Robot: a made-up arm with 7 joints. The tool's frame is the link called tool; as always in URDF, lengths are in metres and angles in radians. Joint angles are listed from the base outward.
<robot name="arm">
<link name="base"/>
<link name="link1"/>
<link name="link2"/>
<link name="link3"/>
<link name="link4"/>
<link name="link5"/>
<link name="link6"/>
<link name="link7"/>
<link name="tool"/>
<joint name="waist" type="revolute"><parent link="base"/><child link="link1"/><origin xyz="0.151 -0.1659 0.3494" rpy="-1.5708 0 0"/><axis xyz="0 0 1"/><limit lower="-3.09" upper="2.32"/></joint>
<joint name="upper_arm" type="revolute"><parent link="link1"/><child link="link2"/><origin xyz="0.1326 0.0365 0.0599" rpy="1.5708 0 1.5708"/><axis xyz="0 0 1"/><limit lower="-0.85" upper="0.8"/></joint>
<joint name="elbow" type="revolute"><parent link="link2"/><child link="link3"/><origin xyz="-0.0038 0.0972 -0.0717" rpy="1.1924 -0.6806 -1.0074"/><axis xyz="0 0 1"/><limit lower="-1.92" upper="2.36"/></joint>
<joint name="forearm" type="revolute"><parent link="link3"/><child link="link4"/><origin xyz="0.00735 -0.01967 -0.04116" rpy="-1.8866 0.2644 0.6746"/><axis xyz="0 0 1"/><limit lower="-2.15" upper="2.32"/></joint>
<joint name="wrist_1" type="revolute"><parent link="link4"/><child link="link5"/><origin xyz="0.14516 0.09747 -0.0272" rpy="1.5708 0 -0.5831"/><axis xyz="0 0 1"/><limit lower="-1.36" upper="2.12"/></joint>
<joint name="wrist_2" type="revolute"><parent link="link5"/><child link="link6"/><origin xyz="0.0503 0.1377 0.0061" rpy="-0.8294 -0.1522 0.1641"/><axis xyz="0 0 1"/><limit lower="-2.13" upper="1.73"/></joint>
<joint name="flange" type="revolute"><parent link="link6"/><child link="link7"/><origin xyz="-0.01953 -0.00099 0.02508" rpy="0.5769 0.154 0.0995"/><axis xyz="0 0 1"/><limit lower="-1.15" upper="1.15"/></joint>
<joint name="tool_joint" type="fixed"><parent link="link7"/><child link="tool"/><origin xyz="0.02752 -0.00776 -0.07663" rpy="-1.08 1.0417 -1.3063"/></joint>
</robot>
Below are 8 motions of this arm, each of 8 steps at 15 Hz.
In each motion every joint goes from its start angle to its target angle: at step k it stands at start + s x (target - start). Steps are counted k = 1, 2, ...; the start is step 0. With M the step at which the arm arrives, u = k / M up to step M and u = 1 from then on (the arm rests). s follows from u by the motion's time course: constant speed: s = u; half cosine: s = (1 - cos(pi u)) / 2; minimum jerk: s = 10 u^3 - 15 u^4 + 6 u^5.
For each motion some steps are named. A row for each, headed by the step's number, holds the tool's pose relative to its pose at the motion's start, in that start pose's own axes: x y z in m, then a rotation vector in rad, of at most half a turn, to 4 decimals.
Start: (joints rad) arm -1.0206 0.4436 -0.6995 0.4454 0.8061 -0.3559 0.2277
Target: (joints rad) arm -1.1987 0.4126 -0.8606 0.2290 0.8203 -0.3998 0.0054
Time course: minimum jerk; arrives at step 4
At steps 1, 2, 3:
1: 0.0041 -0.0033 0.0068 0.0408 -0.0139 -0.0266
2: 0.0174 -0.0176 0.0327 0.2009 -0.0699 -0.1208
3: 0.0269 -0.0346 0.0584 0.3663 -0.1298 -0.2030

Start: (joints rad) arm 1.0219 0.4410 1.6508 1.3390 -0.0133 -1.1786 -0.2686
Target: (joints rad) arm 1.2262 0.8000 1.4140 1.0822 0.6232 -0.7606 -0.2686
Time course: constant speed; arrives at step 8
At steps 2, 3, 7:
2: -0.0447 0.0096 -0.0038 -0.1122 0.0757 0.1880
3: -0.0659 0.0122 -0.0033 -0.1640 0.0972 0.2863
7: -0.1376 0.0104 0.0096 -0.3323 0.0711 0.6845

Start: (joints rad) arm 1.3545 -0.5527 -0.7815 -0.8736 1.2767 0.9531 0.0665
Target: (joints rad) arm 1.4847 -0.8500 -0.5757 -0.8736 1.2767 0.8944 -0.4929
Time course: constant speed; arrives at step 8
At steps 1, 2, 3, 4, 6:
1: 0.0036 0.0020 -0.0001 0.0409 0.0229 -0.0509
2: 0.0070 0.0038 -0.0003 0.0829 0.0421 -0.1018
3: 0.0102 0.0055 -0.0005 0.1259 0.0576 -0.1525
4: 0.0131 0.0071 -0.0008 0.1699 0.0696 -0.2027
6: 0.0183 0.0102 -0.0017 0.2609 0.0828 -0.3006

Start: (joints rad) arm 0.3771 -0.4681 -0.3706 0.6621 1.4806 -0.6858 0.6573
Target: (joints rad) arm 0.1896 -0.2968 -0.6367 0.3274 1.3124 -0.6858 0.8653
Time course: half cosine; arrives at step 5
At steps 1, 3, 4, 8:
1: 0.0086 -0.0048 0.0092 0.0050 -0.0233 -0.0428
3: 0.0490 -0.0433 0.0640 0.0398 -0.1348 -0.2917
4: 0.0610 -0.0655 0.0878 0.0586 -0.1711 -0.4010
8: 0.0645 -0.0746 0.0965 0.0663 -0.1827 -0.4422

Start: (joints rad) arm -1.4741 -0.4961 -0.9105 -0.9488 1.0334 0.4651 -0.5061
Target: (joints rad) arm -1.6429 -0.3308 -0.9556 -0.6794 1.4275 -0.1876 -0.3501
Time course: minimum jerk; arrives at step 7
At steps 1, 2, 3, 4, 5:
1: -0.0013 0.0007 -0.0008 0.0066 -0.0002 0.0118
2: -0.0083 0.0043 -0.0046 0.0425 -0.0008 0.0744
3: -0.0229 0.0094 -0.0104 0.1139 -0.0012 0.1921
4: -0.0427 0.0126 -0.0151 0.2074 0.0002 0.3353
5: -0.0608 0.0127 -0.0174 0.2937 0.0029 0.4589

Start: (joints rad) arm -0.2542 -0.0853 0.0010 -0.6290 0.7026 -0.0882 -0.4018
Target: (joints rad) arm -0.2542 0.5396 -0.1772 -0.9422 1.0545 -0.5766 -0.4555
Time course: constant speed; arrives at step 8
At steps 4, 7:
4: -0.0289 -0.0017 0.0686 0.4470 -0.0197 0.1411
7: -0.0424 -0.0167 0.1149 0.7691 -0.0207 0.2271

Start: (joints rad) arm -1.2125 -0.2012 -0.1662 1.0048 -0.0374 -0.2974 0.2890
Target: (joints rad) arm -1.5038 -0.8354 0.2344 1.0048 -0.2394 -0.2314 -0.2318
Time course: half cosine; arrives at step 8
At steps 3, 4, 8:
3: 0.0476 -0.0443 0.0597 0.2756 0.0116 -0.2219
4: 0.0716 -0.0805 0.0921 0.4540 0.0207 -0.3511
8: 0.1153 -0.1963 0.1510 0.9360 0.0530 -0.6640

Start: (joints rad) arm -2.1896 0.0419 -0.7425 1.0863 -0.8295 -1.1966 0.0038
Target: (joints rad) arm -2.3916 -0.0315 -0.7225 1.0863 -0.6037 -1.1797 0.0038
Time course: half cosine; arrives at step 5
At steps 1, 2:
1: -0.0089 0.0007 -0.0012 -0.0093 0.0145 0.0297
2: -0.0320 0.0016 -0.0035 -0.0325 0.0511 0.1082

